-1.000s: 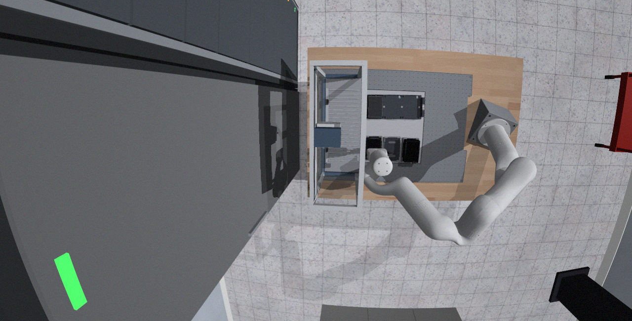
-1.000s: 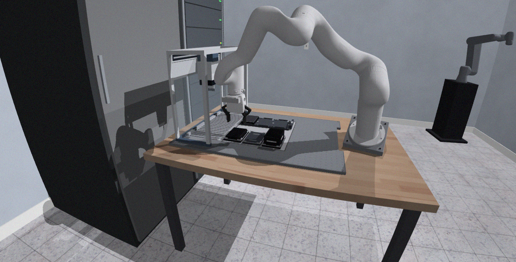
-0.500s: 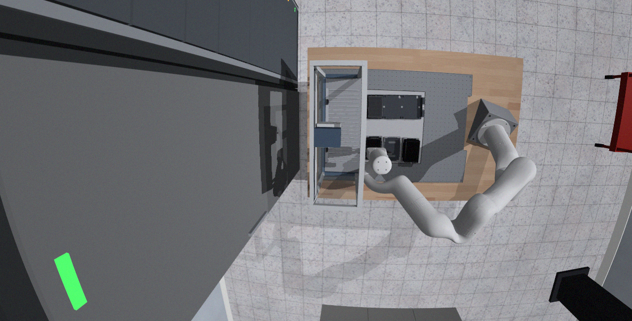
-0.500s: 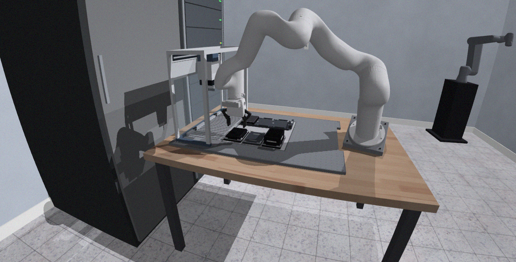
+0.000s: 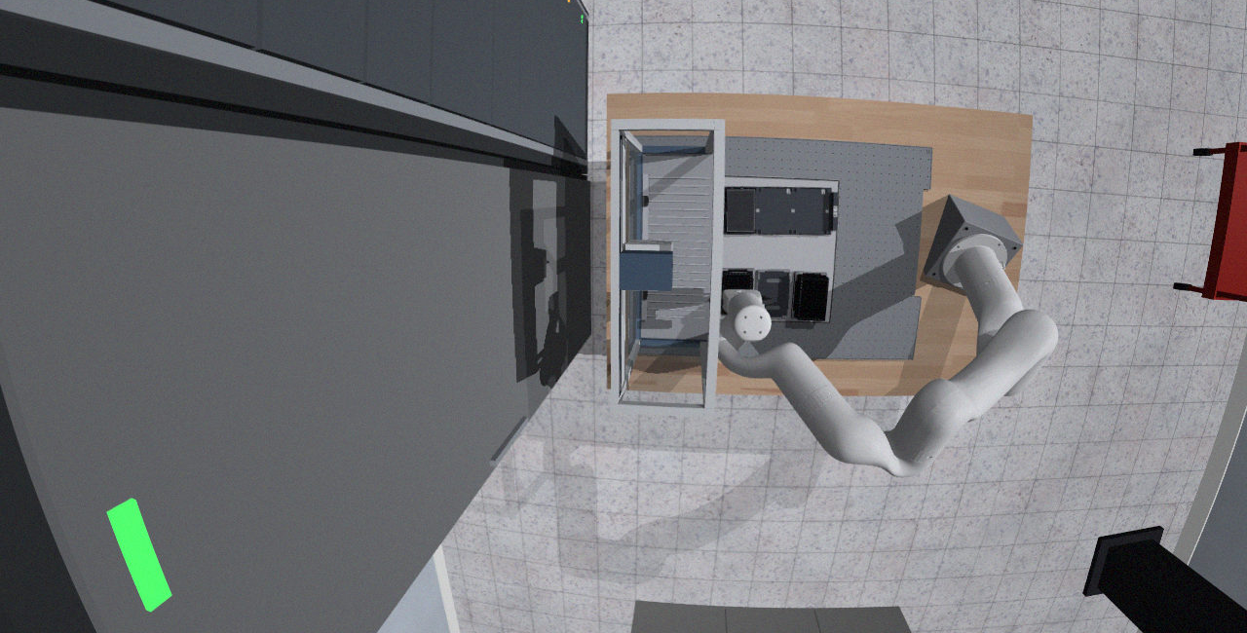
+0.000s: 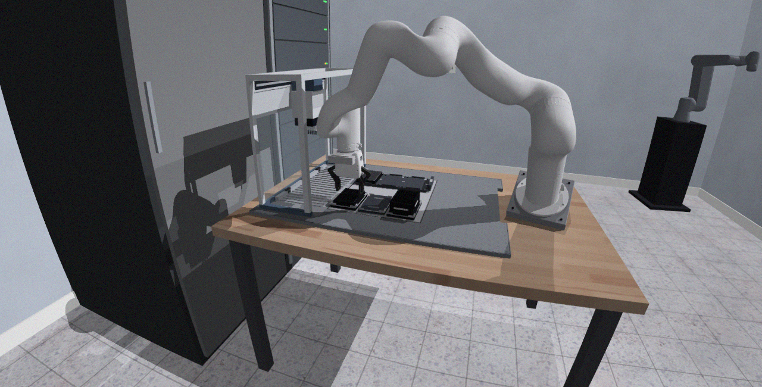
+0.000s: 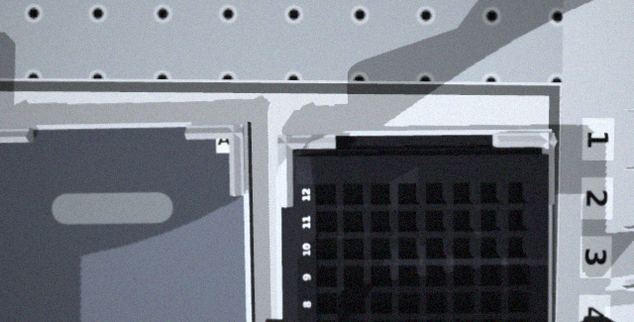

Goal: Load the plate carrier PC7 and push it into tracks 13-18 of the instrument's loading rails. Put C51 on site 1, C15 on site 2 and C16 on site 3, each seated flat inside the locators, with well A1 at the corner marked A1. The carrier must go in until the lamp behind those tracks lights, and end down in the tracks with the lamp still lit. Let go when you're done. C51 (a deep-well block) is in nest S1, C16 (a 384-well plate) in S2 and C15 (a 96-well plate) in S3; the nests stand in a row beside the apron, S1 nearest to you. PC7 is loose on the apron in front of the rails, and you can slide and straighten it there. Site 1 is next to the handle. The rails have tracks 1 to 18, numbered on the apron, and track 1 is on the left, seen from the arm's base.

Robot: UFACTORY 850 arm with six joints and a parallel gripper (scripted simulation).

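My hand is 3 cm above the plate C15. Also, from my hand: nest S2: 11 cm behind, 5 cm below, 1 cm to the left; then plate carrier PC7: 23 cm to the right, 14 cm behind, 4 cm below; then frame post: 20 cm above, 15 cm to the left, 11 cm ahead.
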